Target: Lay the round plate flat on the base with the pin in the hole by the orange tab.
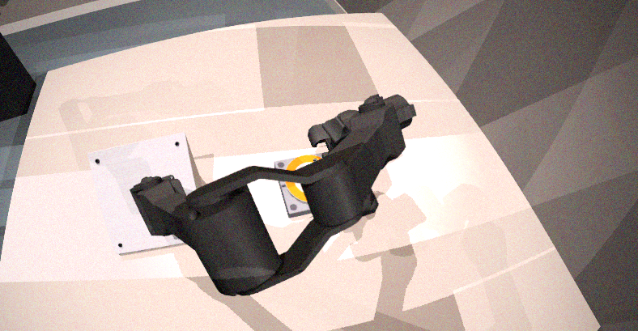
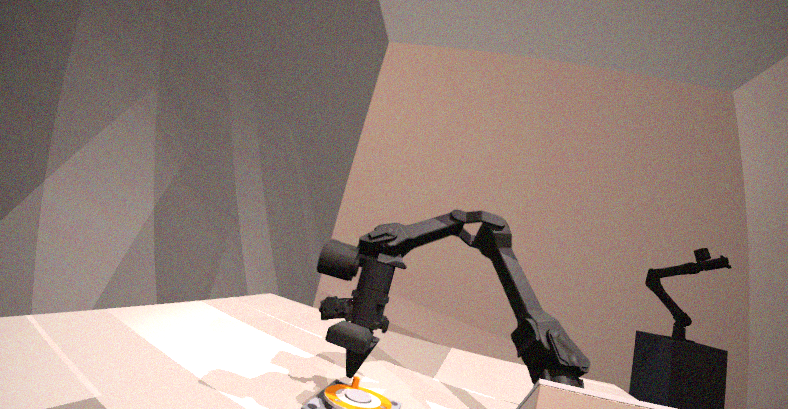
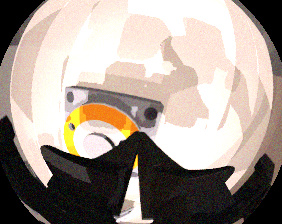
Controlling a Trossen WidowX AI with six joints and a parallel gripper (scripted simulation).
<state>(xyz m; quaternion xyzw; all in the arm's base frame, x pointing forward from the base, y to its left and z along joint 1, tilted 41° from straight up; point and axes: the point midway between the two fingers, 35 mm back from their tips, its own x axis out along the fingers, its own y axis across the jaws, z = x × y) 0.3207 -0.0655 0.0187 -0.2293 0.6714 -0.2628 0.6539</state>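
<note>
My gripper tip is 2 cm past the round plate, 2 cm to the right of it and 1 cm above it. From my gripper tip the other things lie so: base (3 cm behind, 4 cm to the left, 2 cm below).
</note>
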